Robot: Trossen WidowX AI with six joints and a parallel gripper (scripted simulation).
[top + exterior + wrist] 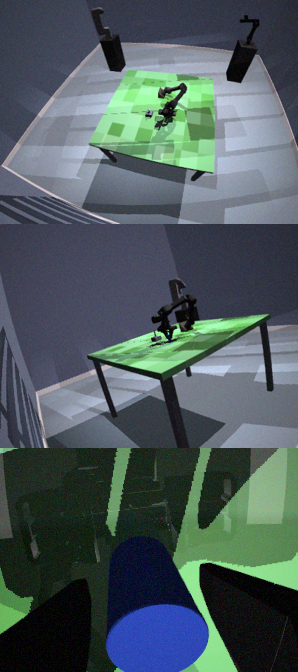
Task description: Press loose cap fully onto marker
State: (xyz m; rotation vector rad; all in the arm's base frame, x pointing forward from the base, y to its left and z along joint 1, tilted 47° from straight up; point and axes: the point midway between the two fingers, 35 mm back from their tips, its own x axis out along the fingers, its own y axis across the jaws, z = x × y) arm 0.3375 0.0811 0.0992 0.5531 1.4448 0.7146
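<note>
Now: gripper tip 1 cm below the blue cap. The rest, counted from my gripper tip: holder block (21 cm to the right, 1 cm behind).
</note>
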